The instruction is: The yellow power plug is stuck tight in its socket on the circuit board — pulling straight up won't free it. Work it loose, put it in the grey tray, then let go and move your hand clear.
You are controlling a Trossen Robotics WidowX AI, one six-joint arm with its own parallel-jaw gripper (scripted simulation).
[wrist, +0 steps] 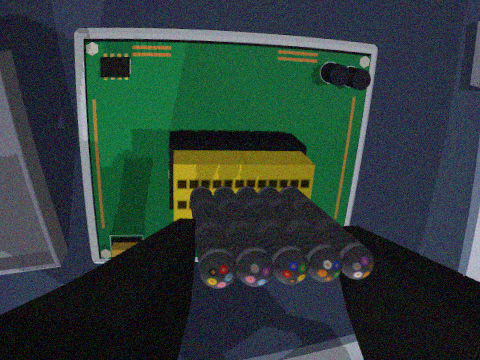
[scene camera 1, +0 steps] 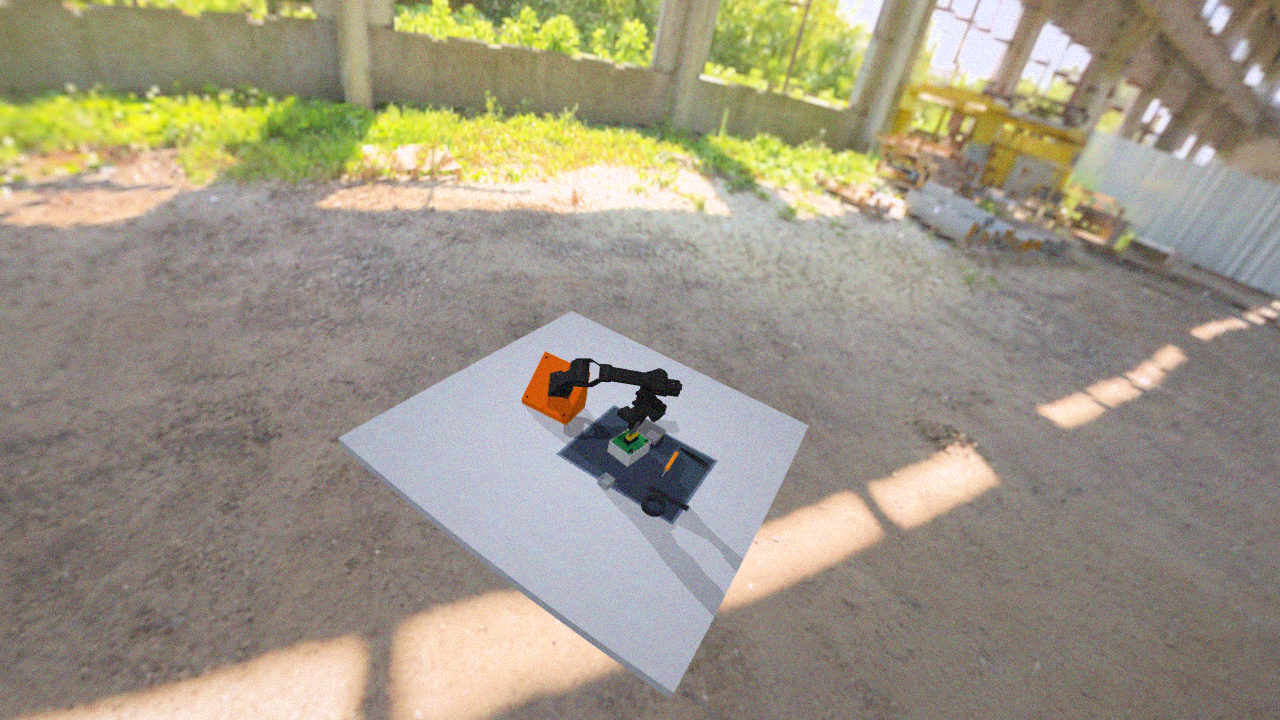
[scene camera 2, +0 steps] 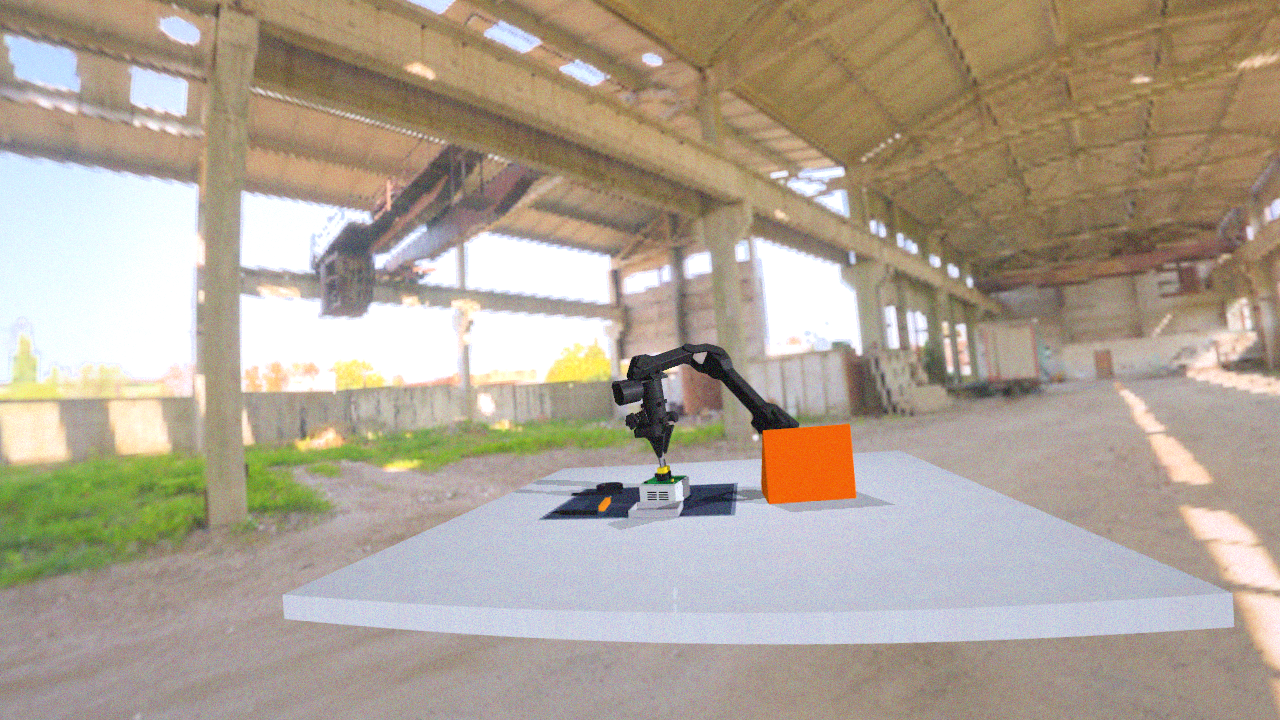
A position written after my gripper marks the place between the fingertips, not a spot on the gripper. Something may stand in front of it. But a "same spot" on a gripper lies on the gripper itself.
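It is my gripper that I find in the wrist view and in scene camera 1, and my gripper is visible in scene camera 2 (662, 455) too. On my gripper, the spot (wrist: 141, 297) and the spot (scene camera 1: 644, 418) are the same spot.
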